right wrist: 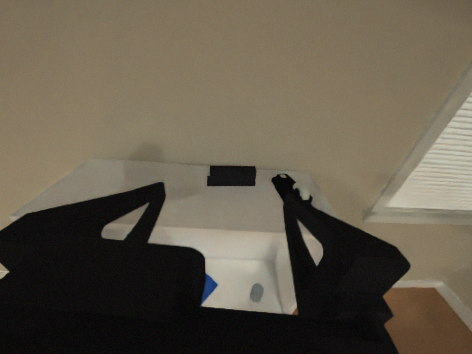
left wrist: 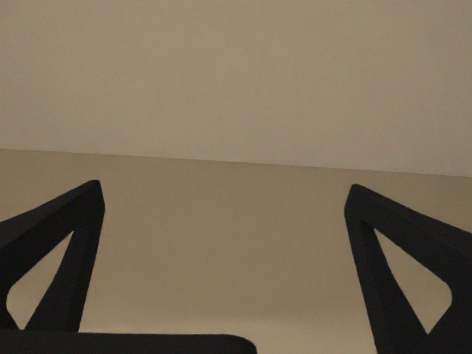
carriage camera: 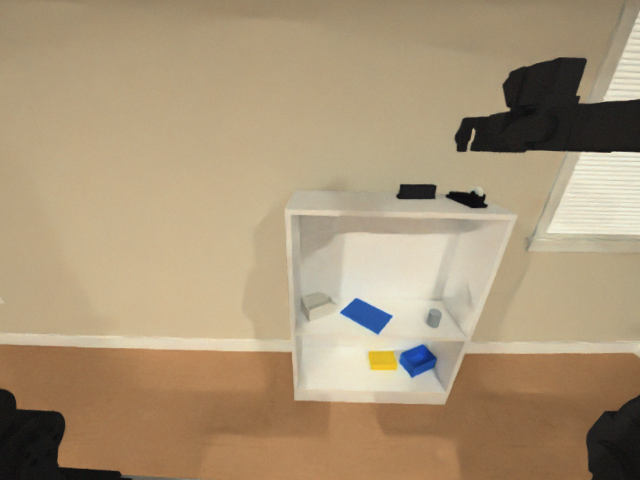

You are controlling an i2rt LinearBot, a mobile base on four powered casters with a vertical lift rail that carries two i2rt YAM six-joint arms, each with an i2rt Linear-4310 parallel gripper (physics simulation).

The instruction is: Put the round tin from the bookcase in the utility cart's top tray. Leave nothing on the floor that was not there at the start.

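Places are measured from the left arm's base along level axes (x left, y ahead, z down), in metres.
Where they show: left gripper, fingertip midpoint: point(left wrist: 227, 195); right gripper, fingertip midpoint: point(right wrist: 224, 194) point(carriage camera: 476, 136).
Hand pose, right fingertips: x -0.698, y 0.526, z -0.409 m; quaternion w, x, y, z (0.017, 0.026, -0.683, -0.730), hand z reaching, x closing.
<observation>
After its pixels a point has its place.
The round tin point(carriage camera: 433, 318) @[y 0.743, x -0.846, z 0.357 m] point(right wrist: 256, 292) @[y 0.753, x -0.855, z 0.341 m] is a small grey cylinder. It stands upright at the right end of the middle shelf of the white bookcase point(carriage camera: 341, 202) @[y 0.784, x -0.402, z -0.166 m] point(right wrist: 200, 212) @[y 0.734, x -0.635, z -0.166 m]. My right gripper point(carriage camera: 464, 142) point(right wrist: 224, 194) @[y 0.526, x -0.698, z -0.409 m] is open and empty, above and in front of the bookcase's top, well above the tin. My left gripper point(left wrist: 227, 195) @[y 0.043, x 0.003, z -0.433 m] is open and empty, with wall and ceiling beyond it in the left wrist view. The utility cart does not show in these views.
A black box point(carriage camera: 416, 191) @[y 0.852, x -0.704, z -0.197 m] point(right wrist: 232, 176) @[y 0.853, x -0.713, z -0.200 m] and a black object with a whitish part point(carriage camera: 467, 198) @[y 0.792, x -0.878, z -0.189 m] lie on the bookcase top. A blue flat piece point(carriage camera: 366, 315) @[y 0.804, x -0.554, z 0.403 m] and a grey box point(carriage camera: 317, 305) @[y 0.863, x -0.313, z 0.398 m] share the tin's shelf. A yellow block point(carriage camera: 382, 360) @[y 0.829, x -0.681, z 0.749 m] and blue bin point(carriage camera: 418, 360) @[y 0.868, x -0.905, z 0.793 m] sit below.
</observation>
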